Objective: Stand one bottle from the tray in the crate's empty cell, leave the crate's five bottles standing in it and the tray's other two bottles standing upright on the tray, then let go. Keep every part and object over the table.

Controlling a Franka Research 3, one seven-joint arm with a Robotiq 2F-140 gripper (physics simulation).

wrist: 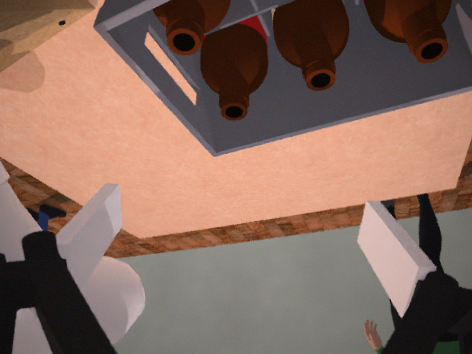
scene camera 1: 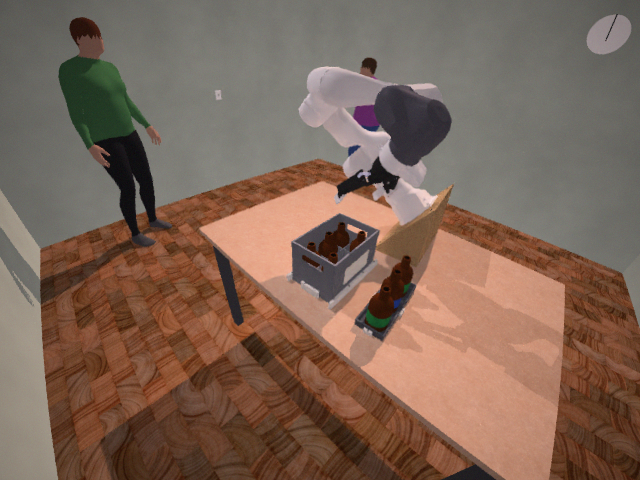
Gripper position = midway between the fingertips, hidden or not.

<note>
In view: my gripper [scene camera 1: 355, 198].
My gripper also shows in the wrist view [wrist: 241, 214].
</note>
